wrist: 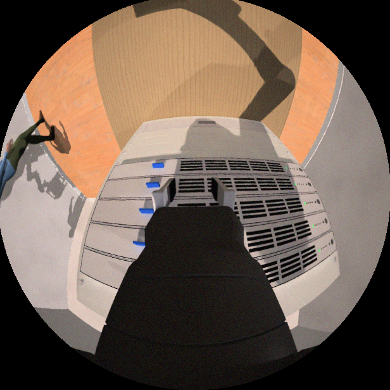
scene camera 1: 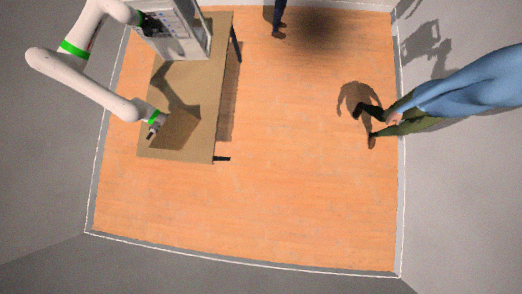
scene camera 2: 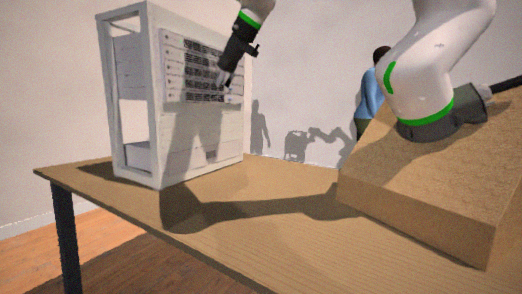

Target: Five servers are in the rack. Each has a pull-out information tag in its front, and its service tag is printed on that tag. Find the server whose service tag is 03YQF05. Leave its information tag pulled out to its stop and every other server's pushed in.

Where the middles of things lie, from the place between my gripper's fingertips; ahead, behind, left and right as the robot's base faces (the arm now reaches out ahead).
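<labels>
The white rack (scene camera 2: 168, 60) is there, 80 mm below my hand and 60 mm to the left of it, and it stands 160 mm ahead of my hand.
</labels>
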